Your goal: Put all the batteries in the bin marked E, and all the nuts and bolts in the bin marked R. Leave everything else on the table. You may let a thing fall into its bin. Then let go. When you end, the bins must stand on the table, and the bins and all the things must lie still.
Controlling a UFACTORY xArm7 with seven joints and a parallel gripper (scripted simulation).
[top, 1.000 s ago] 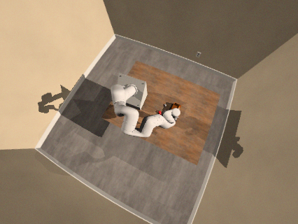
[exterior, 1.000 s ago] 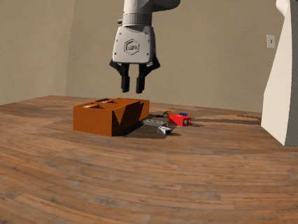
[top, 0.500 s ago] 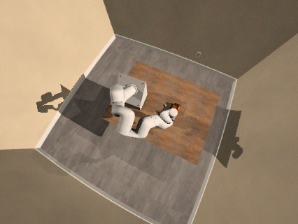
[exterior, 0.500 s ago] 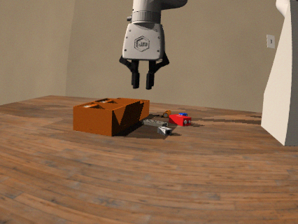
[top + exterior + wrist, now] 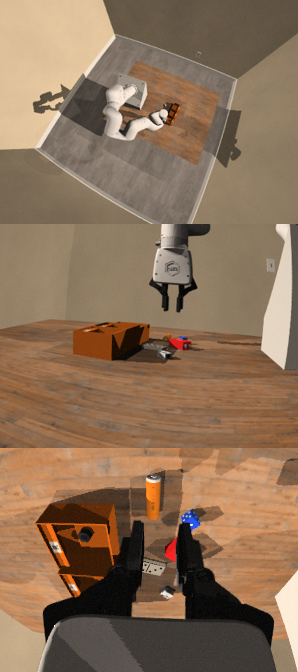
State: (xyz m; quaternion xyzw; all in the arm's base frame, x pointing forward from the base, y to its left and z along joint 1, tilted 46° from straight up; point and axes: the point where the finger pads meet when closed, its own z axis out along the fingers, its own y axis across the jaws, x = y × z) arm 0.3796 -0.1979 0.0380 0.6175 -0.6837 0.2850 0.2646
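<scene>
The orange cylindrical battery is 90 mm below my hand, 10 mm to the left of it and 10 mm ahead of it. From my hand the other things lie so: blue piece 90 mm below, 40 mm to the left, 30 mm behind; small black piece 100 mm ahead, 80 mm below, 50 mm to the left; red block 100 mm to the left, 90 mm below, 40 mm behind.
</scene>
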